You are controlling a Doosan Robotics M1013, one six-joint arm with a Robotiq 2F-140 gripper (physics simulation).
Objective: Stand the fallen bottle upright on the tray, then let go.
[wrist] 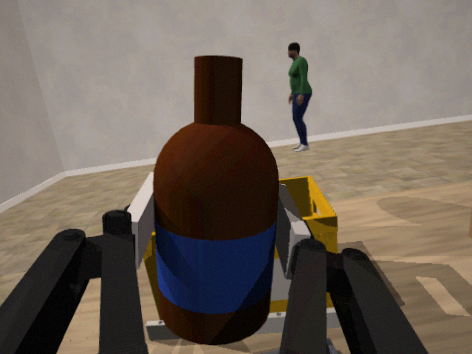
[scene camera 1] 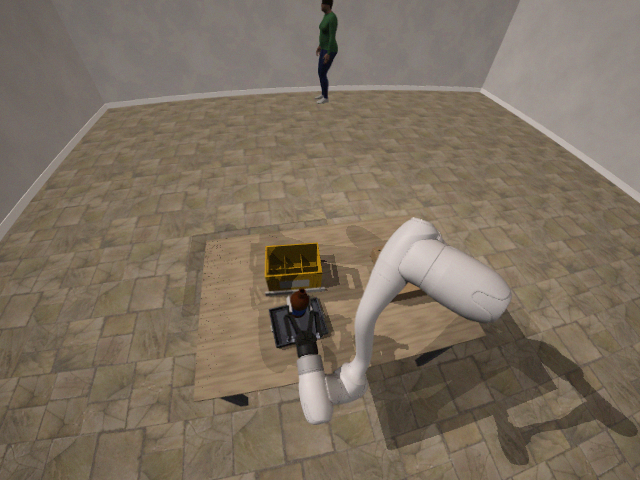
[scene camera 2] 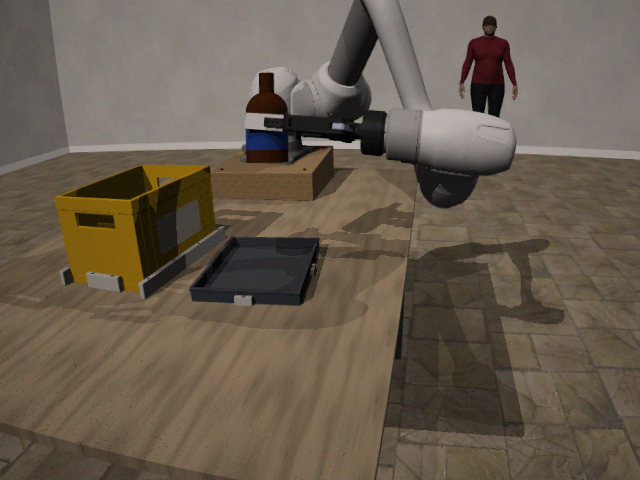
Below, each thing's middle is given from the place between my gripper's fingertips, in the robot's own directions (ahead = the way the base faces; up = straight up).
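The brown bottle (wrist: pixel 216 182) is in my sight, and my gripper is 20 mm to the right of it and 10 mm below it. Going by their middles, the bottle is the nearest to my gripper of the things named here. As for the pale rail (scene camera 2: pixel 163 275), it lies 30 mm ahead of my hand, 160 mm to the right of it and 270 mm below it.
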